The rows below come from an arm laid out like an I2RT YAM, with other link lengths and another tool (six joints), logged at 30 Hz.
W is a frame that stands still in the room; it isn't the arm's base.
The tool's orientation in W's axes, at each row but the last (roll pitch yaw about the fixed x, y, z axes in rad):
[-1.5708 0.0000 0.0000]
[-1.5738 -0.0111 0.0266]
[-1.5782 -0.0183 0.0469]
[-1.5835 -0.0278 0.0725]
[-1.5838 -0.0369 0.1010]
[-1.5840 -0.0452 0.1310]
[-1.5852 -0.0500 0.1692]
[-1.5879 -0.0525 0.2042]
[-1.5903 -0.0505 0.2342]
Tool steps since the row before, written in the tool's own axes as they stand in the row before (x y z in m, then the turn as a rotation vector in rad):
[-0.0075 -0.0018 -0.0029 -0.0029 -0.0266 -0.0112]
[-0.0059 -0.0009 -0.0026 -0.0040 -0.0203 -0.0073]
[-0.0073 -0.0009 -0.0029 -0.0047 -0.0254 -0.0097]
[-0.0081 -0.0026 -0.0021 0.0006 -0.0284 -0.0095]
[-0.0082 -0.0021 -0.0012 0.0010 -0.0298 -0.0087]
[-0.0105 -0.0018 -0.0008 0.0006 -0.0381 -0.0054]
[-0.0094 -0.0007 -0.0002 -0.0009 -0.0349 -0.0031]
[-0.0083 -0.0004 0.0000 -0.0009 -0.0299 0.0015]
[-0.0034 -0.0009 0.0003 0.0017 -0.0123 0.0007]
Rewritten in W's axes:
[-0.0075 -0.0029 0.0018 -0.0029 -0.0112 0.0266]
[-0.0058 -0.0028 0.0008 -0.0040 -0.0073 0.0203]
[-0.0072 -0.0032 0.0008 -0.0047 -0.0097 0.0254]
[-0.0080 -0.0027 0.0024 0.0005 -0.0091 0.0285]
[-0.0081 -0.0020 0.0018 0.0007 -0.0083 0.0299]
[-0.0104 -0.0022 0.0013 -0.0005 -0.0050 0.0382]
[-0.0093 -0.0018 0.0002 -0.0022 -0.0030 0.0349]
[-0.0081 -0.0017 0.0000 -0.0028 0.0015 0.0298]
[-0.0034 -0.0005 0.0007 0.0008 0.0012 0.0124]

